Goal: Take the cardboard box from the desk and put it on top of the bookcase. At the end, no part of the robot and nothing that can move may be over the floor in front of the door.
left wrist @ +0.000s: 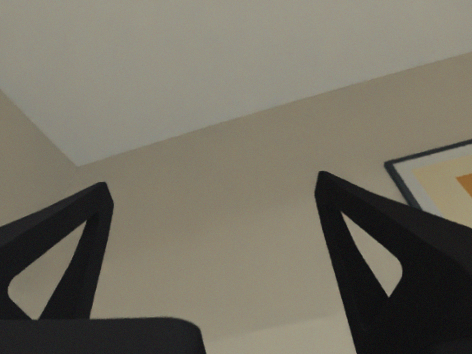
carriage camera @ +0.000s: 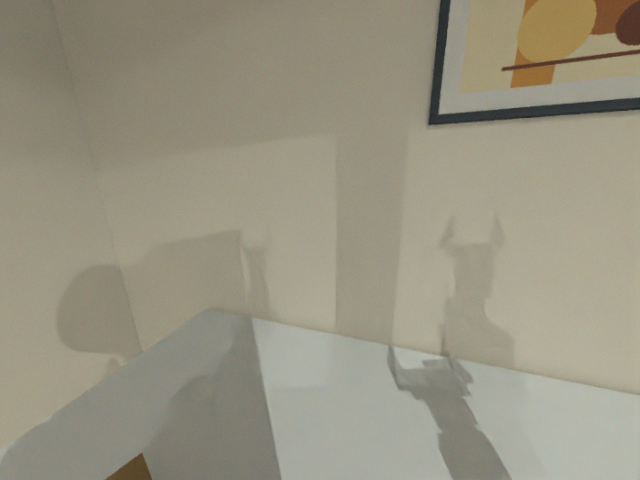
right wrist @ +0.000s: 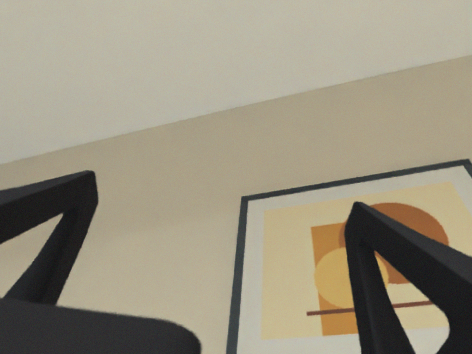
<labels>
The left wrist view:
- my left gripper: 213, 187
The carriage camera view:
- framed picture: 487, 67
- white desk: 223, 389
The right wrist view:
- my right gripper: 223, 200
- framed picture: 291, 281
</labels>
